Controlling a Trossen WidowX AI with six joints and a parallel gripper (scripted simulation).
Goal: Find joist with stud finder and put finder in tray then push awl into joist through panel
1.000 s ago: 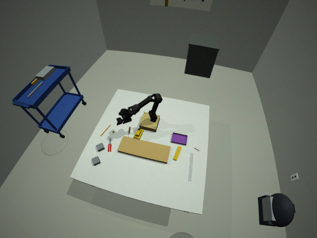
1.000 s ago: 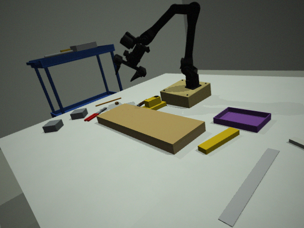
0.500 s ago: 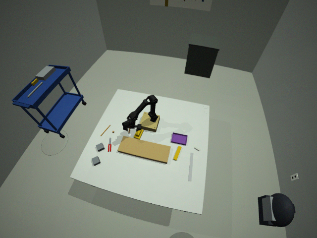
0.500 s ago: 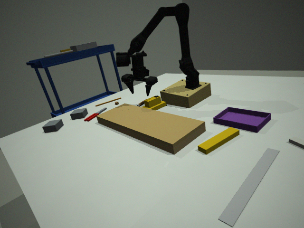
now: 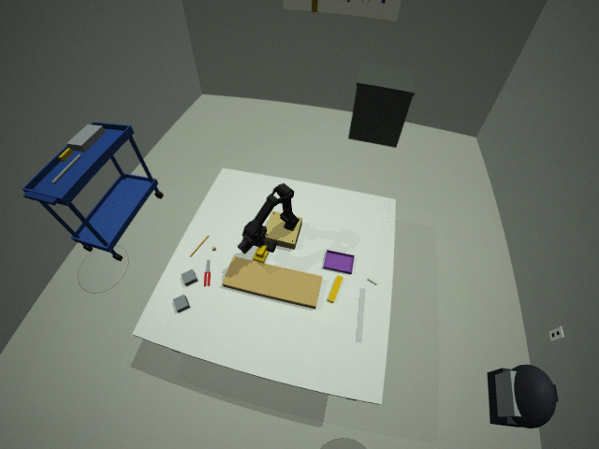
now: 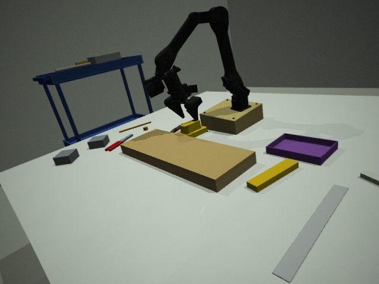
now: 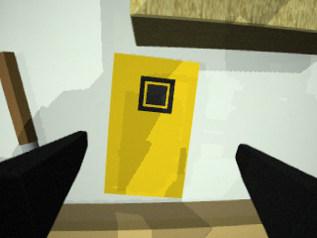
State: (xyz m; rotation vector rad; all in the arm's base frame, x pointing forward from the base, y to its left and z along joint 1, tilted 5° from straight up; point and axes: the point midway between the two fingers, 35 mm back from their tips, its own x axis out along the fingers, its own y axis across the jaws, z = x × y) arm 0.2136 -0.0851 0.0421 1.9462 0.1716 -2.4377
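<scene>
My gripper tip is 10 mm past the yellow stud finder, 10 mm to the left of it and 30 mm above it. The rest, counted from my gripper tip: purple tray 110 mm behind, 430 mm to the left, 60 mm below; then awl 30 mm ahead, 120 mm to the right, 70 mm below; then thin wooden stick 110 mm ahead, 380 mm to the right, 70 mm below.
</scene>
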